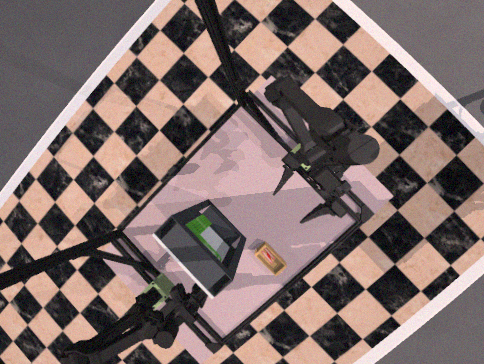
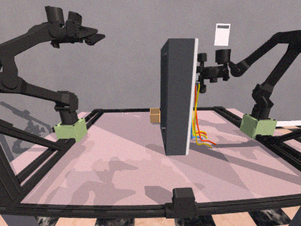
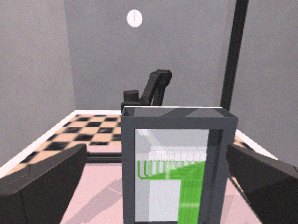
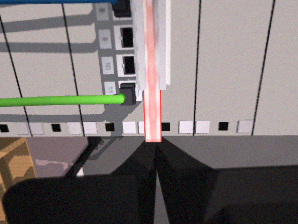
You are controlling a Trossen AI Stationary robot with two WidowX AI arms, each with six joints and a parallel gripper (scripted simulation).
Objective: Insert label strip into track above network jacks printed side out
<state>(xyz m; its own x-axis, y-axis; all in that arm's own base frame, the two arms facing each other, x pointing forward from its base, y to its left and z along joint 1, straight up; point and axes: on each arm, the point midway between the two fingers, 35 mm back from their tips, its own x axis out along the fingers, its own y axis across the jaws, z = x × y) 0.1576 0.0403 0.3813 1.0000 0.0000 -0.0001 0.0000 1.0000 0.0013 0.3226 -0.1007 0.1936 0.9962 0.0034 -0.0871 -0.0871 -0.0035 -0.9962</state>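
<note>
My right hand is 40 mm past the label strip and 20 mm to the right of it. Also, from my right hand: rack panel 120 mm behind, 80 mm below, 70 mm to the left.
</note>
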